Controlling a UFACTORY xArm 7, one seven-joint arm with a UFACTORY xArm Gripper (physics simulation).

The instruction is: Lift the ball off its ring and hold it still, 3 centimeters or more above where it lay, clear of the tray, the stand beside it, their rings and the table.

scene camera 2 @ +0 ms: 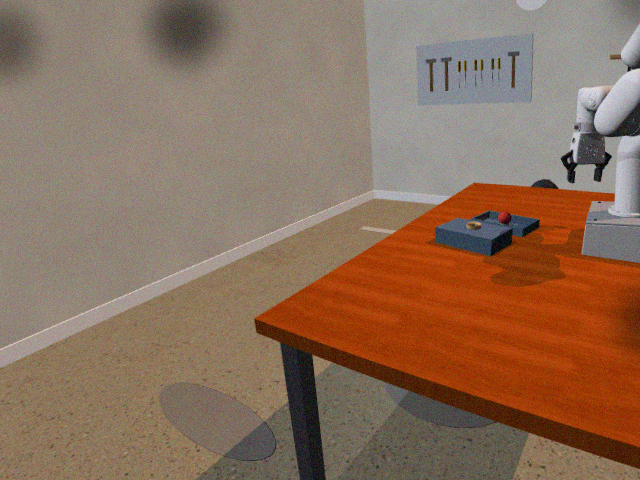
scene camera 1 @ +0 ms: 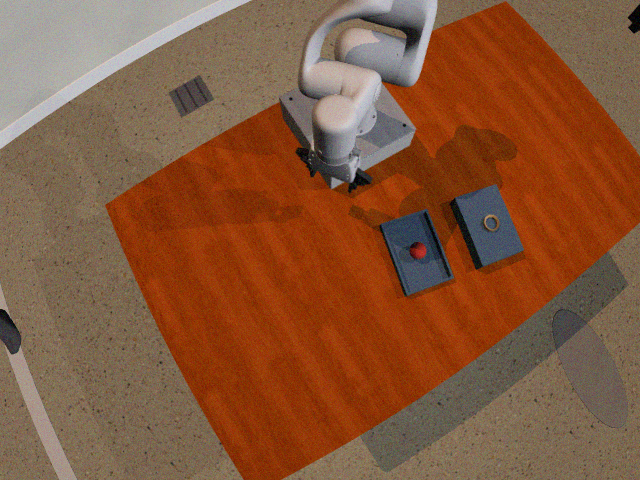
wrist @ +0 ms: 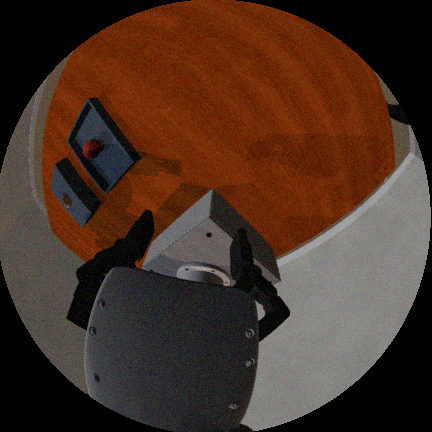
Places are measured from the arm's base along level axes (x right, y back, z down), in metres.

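Pixels of known places: gripper, fingertip midpoint: (scene camera 2: 584,181) (scene camera 1: 333,179) (wrist: 192,229); arm's base at its link origin: (scene camera 2: 632,212) (wrist: 203,277).
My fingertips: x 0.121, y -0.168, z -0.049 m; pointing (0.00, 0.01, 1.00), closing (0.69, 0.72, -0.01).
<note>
Ahead of a thing's pixels: the offset from my fingertips to its top centre. "spot": to the spot under its first point. Level surfaces: height alone.
A red ball {dx -0.145, dy -0.206, dz +0.099 m} (scene camera 1: 418,250) (scene camera 2: 504,217) (wrist: 92,149) rests in the shallow blue tray {dx -0.145, dy -0.206, dz +0.124 m} (scene camera 1: 401,276) (scene camera 2: 530,226) (wrist: 114,177). The ring under the ball cannot be made out. The blue stand (scene camera 1: 496,246) (scene camera 2: 465,240) (wrist: 75,215) is beside the tray, with a tan ring {spot: dx -0.327, dy -0.221, dz +0.097 m} (scene camera 1: 484,227) (scene camera 2: 473,225) (wrist: 64,201) on its top. My gripper (scene camera 1: 331,180) (scene camera 2: 584,176) (wrist: 192,229) is open and empty, high above the table near the arm's base, well away from the ball.
The arm's grey base block (scene camera 1: 395,144) (scene camera 2: 604,240) (wrist: 175,232) stands on the orange table {dz +0.152 m} (scene camera 1: 289,320) (scene camera 2: 392,304) (wrist: 225,90), close to the gripper in scene camera 1. The stand's top is higher than the tray's floor. Arm shadows fall near both boxes.
</note>
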